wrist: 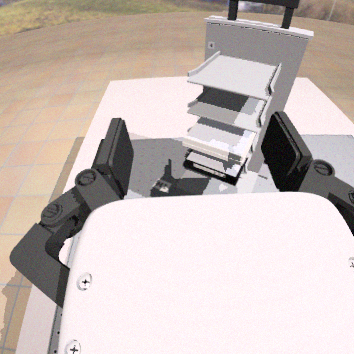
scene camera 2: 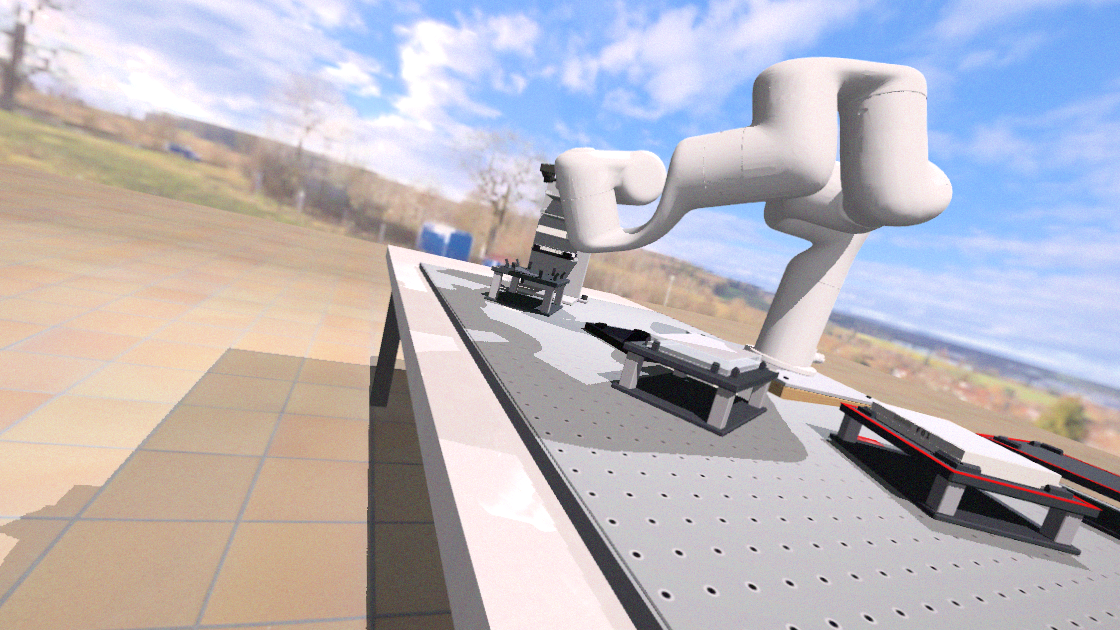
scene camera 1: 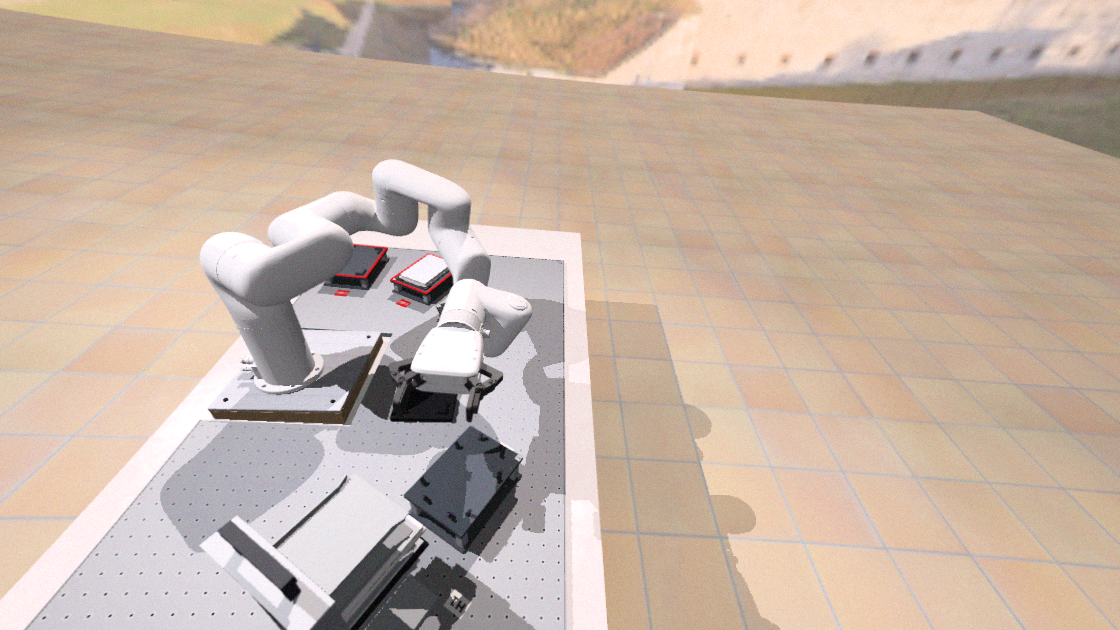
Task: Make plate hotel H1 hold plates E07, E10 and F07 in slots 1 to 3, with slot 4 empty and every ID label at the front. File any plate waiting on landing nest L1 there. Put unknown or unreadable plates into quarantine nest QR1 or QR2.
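Plate hotel H1 stands in front of my gripper, which is open and empty, apart from the hotel, and level over the table. In the wrist view, a white plate sits on a lower shelf and another pale plate in a dark frame lies below it. The top shelf is bare. Their IDs are unreadable. A white plate lies on a dark raised nest; which nest is unclear. Another white plate lies on a red-edged nest.
A second red-edged nest appears bare. A raised dark stand with pegs is beside the hotel. A low black pad lies under my gripper. The H1 tag is by the hotel.
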